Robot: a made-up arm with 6 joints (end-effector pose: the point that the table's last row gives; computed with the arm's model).
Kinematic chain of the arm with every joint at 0, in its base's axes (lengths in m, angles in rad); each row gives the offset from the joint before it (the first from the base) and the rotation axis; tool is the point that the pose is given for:
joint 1: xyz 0 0 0.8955 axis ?
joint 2: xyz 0.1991 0 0 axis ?
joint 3: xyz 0 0 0.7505 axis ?
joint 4: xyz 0 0 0.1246 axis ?
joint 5: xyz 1.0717 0 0 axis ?
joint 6: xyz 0.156 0 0 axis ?
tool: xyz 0 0 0
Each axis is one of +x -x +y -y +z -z.
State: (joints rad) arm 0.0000 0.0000 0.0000 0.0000 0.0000 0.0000
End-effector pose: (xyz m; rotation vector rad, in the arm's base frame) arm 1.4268 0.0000 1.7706 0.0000 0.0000 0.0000
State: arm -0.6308 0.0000 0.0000 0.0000 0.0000 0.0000
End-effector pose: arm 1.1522 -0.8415 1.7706 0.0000 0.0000 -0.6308
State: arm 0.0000 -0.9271 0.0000 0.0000 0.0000 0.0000
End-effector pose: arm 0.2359 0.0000 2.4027 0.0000 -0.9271 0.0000
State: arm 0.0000 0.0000 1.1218 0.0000 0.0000 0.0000
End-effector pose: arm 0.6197 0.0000 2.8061 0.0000 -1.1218 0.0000
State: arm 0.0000 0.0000 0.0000 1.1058 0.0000 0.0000
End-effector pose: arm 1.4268 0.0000 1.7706 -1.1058 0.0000 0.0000
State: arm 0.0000 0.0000 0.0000 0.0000 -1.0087 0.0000
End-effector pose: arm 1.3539 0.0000 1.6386 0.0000 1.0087 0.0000
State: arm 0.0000 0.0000 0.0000 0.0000 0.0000 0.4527
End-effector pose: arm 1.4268 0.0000 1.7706 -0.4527 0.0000 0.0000
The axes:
joint 1: +z
joint 2: +y
joint 3: -y
joint 4: -x
joint 5: -y
joint 6: -x

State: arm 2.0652 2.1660 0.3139 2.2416 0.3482 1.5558
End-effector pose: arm -0.3073 0.4822 -0.7211 -0.0857 1.3838 -0.7754
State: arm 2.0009 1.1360 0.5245 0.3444 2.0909 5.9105
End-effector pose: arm -0.8081 1.6520 0.8472 1.6573 -0.7277 2.1944
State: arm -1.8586 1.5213 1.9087 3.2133 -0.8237 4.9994
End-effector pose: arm -0.5453 -1.8711 1.5986 2.0419 -1.0044 1.9147
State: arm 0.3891 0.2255 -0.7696 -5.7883 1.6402 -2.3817
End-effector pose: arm 1.0488 0.5099 0.8795 2.0913 0.6969 1.1660
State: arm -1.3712 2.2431 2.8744 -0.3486 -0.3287 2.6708
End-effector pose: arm 0.3589 -1.6874 1.2101 -2.1561 1.3600 -0.9325
